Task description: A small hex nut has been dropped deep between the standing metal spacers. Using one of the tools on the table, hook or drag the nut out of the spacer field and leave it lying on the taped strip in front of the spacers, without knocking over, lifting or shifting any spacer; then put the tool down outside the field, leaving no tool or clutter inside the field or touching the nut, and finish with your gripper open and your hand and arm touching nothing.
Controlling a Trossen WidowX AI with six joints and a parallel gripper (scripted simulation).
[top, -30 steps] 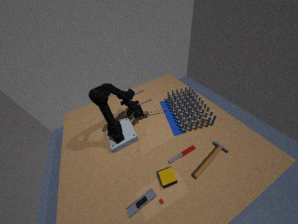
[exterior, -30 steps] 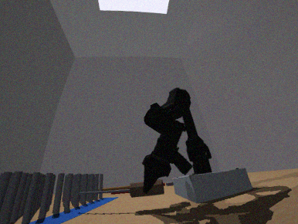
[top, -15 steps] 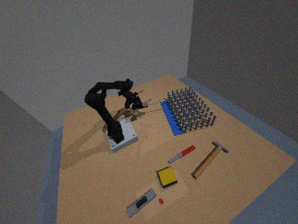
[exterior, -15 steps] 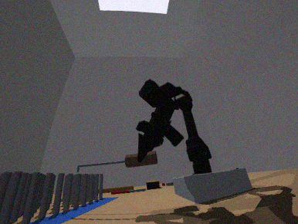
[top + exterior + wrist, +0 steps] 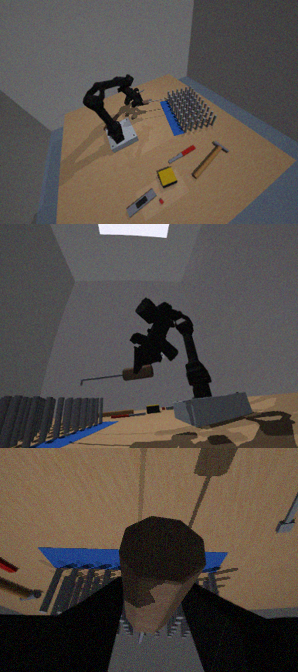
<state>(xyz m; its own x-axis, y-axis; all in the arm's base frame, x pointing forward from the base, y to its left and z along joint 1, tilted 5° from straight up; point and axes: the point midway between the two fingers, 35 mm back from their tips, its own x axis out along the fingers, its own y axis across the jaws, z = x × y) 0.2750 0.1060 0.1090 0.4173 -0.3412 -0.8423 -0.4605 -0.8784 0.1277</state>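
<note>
My gripper tip is 90 mm short of the hook tool and 50 mm to the left of it. The rest, counted from my gripper tip: yellow block (470 mm to the right, 170 mm behind, 140 mm below); red-and-grey screwdriver (430 mm to the right, 160 mm below, 10 mm behind); blue taped strip (170 mm ahead, 160 mm below, 120 mm to the right).
</note>
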